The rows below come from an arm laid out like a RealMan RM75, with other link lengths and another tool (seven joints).
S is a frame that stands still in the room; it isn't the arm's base.
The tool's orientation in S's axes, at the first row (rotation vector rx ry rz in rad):
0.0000, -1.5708, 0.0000
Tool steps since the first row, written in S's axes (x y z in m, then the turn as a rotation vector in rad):
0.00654, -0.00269, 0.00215, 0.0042, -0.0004, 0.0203
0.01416, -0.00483, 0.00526, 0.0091, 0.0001, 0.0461
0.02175, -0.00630, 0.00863, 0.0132, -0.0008, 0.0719
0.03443, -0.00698, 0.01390, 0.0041, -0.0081, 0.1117
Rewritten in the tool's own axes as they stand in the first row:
0.00215, -0.00269, -0.00654, 0.0203, -0.0004, -0.0042
0.00526, -0.00483, -0.01416, 0.0461, 0.0001, -0.0091
0.00863, -0.00630, -0.02175, 0.0719, -0.0008, -0.0132
0.01390, -0.00698, -0.03443, 0.1117, -0.0081, -0.0041

